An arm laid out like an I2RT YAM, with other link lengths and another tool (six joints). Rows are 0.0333 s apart.
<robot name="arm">
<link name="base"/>
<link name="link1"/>
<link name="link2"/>
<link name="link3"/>
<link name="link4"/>
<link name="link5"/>
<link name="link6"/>
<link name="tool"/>
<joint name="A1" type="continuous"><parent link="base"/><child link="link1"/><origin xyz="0 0 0.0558"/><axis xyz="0 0 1"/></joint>
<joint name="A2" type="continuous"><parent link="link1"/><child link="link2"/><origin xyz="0.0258 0.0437 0.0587"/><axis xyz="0 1 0"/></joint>
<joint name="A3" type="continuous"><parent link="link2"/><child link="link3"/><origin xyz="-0.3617 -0.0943 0"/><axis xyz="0 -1 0"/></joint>
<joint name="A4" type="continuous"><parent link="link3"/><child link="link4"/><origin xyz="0.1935 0.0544 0.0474"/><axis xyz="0 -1 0"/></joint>
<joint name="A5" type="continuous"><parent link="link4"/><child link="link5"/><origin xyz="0.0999 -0.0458 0.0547"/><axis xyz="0 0 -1"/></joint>
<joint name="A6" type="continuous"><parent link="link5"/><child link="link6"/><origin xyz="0.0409 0 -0.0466"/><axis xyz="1 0 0"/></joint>
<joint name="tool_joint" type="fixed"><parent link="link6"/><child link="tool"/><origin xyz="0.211 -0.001 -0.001" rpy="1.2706 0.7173 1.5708"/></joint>
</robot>
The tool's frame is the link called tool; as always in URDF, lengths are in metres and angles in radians. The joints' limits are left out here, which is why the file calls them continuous.
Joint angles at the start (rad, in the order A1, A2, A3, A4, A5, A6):
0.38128, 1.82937, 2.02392, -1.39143, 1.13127, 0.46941
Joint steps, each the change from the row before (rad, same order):
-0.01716, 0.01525, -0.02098, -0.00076, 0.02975, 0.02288
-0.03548, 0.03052, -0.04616, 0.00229, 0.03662, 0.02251
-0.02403, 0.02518, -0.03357, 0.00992, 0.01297, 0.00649
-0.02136, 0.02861, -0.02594, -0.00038, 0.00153, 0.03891
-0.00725, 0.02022, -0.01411, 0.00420, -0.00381, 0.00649
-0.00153, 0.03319, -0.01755, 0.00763, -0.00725, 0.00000
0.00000, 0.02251, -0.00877, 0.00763, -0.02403, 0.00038
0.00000, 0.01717, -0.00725, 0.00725, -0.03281, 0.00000
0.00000, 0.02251, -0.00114, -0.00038, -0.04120, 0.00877
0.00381, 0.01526, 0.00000, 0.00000, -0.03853, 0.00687
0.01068, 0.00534, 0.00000, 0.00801, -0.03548, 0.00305
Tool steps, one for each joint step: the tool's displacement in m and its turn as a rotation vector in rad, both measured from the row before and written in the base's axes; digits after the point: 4 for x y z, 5 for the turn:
-0.0019, -0.0110, -0.0045, -0.02880, 0.00607, -0.03635
-0.0037, -0.0194, -0.0141, -0.04872, 0.03938, -0.05449
-0.0009, -0.0111, -0.0136, -0.02477, 0.03689, -0.02935
-0.0012, -0.0090, -0.0160, -0.00437, 0.01801, -0.03509
0.0013, -0.0022, -0.0113, -0.00270, 0.02425, -0.00897
0.0041, 0.0012, -0.0175, -0.00478, 0.04345, -0.00075
0.0032, 0.0032, -0.0156, 0.01676, 0.02892, 0.00163
0.0020, 0.0040, -0.0154, 0.02688, 0.02541, 0.00175
0.0015, 0.0051, -0.0180, 0.03539, 0.02671, -0.00244
0.0010, 0.0066, -0.0143, 0.03460, 0.01936, 0.00110
0.0025, 0.0099, -0.0097, 0.03556, 0.00483, 0.00939

